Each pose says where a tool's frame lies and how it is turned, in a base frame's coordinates. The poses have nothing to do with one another.
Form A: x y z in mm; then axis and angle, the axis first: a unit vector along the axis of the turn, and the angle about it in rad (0 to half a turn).
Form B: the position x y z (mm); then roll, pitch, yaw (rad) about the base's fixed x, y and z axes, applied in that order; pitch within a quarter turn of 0, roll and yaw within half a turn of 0. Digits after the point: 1 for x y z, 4 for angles.
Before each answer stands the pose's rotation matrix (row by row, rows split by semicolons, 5 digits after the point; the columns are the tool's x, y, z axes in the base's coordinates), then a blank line. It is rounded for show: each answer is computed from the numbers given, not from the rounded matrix.
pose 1, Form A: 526.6 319.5 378.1 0.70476 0.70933 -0.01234 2.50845
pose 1, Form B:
0.09094 0.91023 0.40399; 0.89563 0.10261 -0.43281; -0.43541 0.40119 -0.80590

526.6 319.5 378.1 2.6797 0.4505 1.4696
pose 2, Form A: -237.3 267.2 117.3 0.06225 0.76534 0.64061 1.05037
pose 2, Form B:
0.49920 -0.53185 0.68406; 0.57975 0.79173 0.19248; -0.64397 0.30050 0.70357

-237.3 267.2 117.3 0.4037 0.6997 0.8599
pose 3, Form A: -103.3 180.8 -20.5 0.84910 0.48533 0.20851 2.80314
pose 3, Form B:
0.45778 0.73158 0.50519; 0.87005 -0.48554 -0.08527; 0.18291 0.47858 -0.85878

-103.3 180.8 -20.5 2.6332 -0.1839 1.0864
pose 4, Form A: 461.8 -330.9 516.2 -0.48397 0.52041 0.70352 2.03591
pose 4, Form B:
-0.10924 -0.99362 -0.02807; 0.26396 -0.05622 0.96289; -0.95833 0.09778 0.26841

461.8 -330.9 516.2 0.3493 1.2811 1.9632
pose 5, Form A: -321.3 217.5 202.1 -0.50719 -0.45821 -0.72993 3.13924
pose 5, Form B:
-0.48551 0.46652 0.73935; 0.46308 -0.58008 0.67012; 0.74151 0.66773 0.06560

-321.3 217.5 202.1 1.4729 -0.8353 2.3798
